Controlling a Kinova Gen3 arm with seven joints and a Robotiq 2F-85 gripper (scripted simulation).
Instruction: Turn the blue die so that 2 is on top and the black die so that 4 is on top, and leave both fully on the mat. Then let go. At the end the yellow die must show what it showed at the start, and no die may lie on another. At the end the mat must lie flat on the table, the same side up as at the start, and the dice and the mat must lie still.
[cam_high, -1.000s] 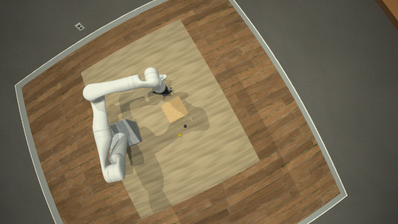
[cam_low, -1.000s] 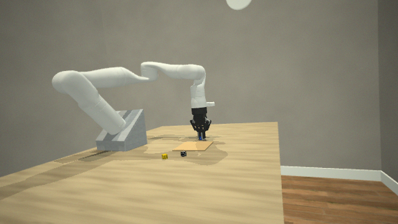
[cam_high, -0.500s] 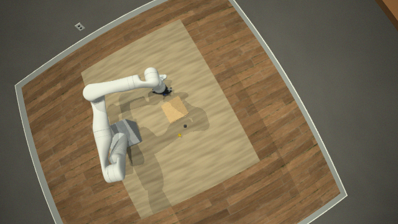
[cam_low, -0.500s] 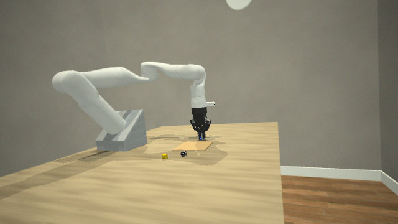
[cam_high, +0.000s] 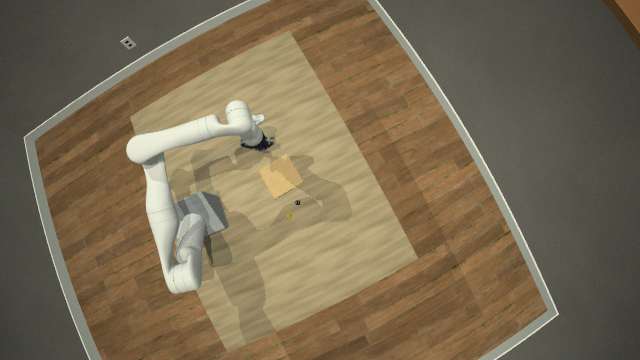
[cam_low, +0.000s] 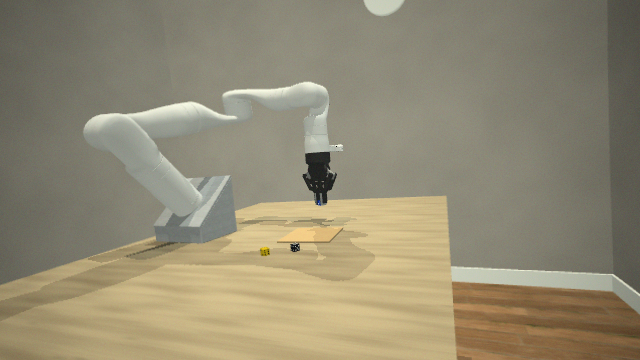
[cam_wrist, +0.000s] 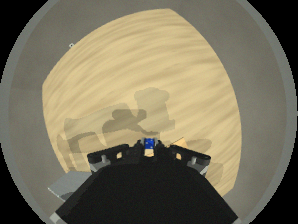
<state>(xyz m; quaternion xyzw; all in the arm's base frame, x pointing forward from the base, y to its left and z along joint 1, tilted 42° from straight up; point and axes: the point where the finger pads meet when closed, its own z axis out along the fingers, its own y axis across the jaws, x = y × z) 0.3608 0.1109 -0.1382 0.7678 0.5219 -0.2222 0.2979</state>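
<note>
The tan mat lies 120 mm to the right of my hand, 80 mm below it and 20 mm ahead of it. From my hand the other things lie so: black die (250 mm to the right, 70 mm below, 50 mm ahead); yellow die (290 mm to the right, 70 mm below, 10 mm behind); blue die (10 mm below).
</note>
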